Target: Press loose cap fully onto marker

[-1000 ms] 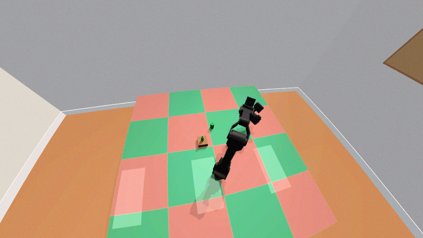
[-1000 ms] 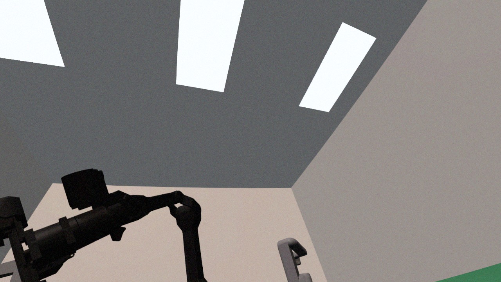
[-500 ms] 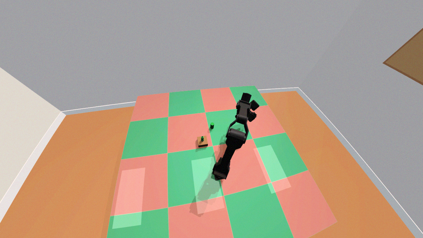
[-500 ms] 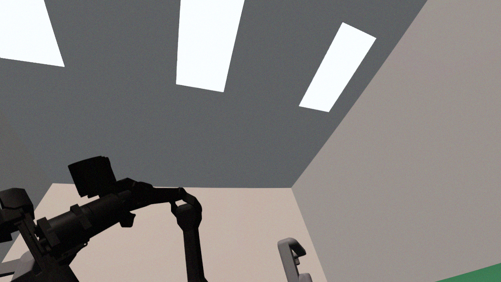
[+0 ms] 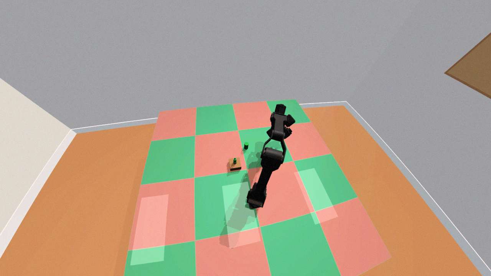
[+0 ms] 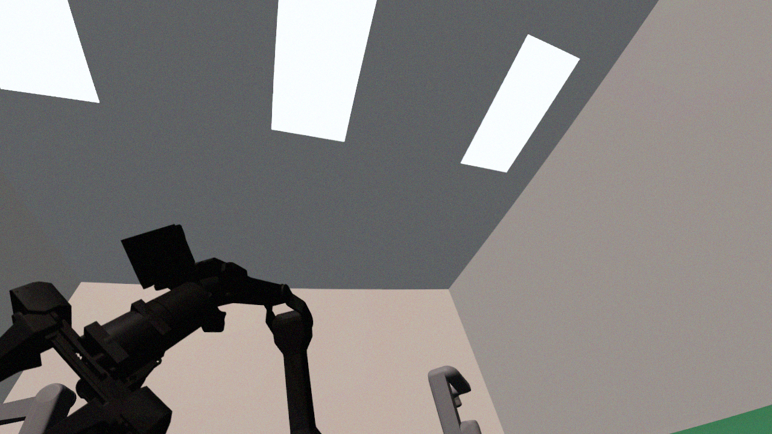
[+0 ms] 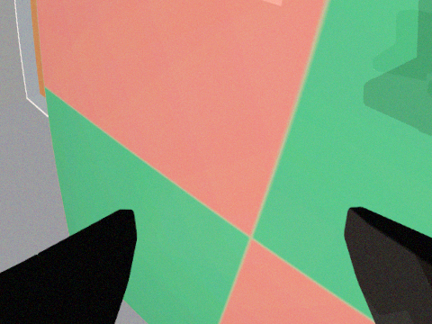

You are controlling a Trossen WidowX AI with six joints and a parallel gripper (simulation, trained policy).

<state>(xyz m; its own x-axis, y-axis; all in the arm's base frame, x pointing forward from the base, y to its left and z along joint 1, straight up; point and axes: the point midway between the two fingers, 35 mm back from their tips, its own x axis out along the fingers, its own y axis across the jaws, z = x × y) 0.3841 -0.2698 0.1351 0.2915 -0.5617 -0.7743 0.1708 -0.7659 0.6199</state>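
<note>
Now: gripper tip 260 mm to the right of the green cap, 80 mm above it and 40 mm past it. From my gripper tip the other things lie so: green marker (360 mm to the left, 150 mm behind, 40 mm below); then brown holder block (360 mm to the left, 150 mm behind, 90 mm below).
</note>
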